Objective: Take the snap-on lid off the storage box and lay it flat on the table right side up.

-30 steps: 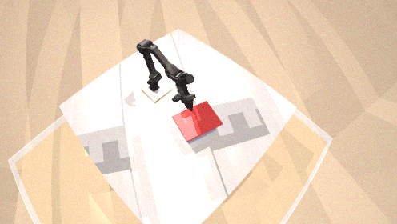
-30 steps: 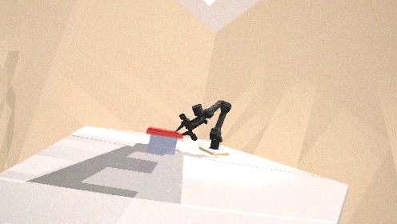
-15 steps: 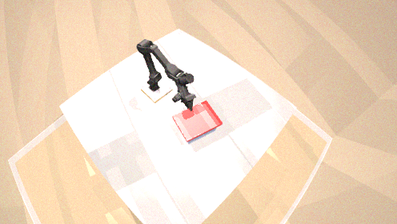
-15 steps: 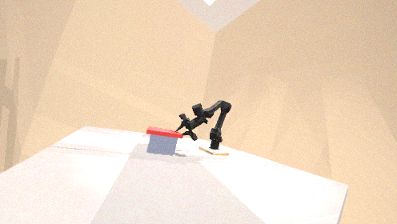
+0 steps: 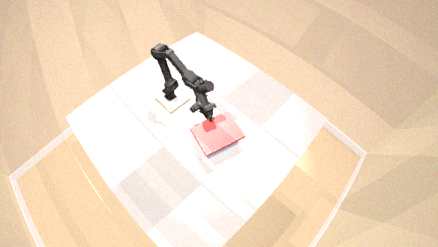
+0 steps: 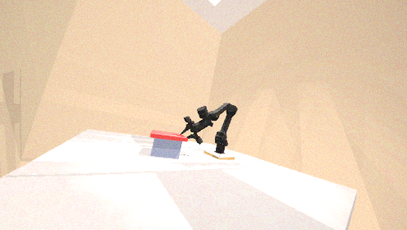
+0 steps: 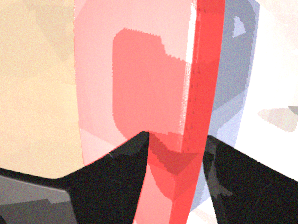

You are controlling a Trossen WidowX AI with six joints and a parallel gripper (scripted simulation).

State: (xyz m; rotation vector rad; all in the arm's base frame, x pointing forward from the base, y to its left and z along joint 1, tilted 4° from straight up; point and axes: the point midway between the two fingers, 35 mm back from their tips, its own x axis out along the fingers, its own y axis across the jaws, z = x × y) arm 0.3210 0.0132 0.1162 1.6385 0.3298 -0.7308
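Now: the red lid 70 mm ahead of my gripper tip and 20 mm to the right of it. Round my gripper tip: storage box: 70 mm ahead, 20 mm to the right, 50 mm below.
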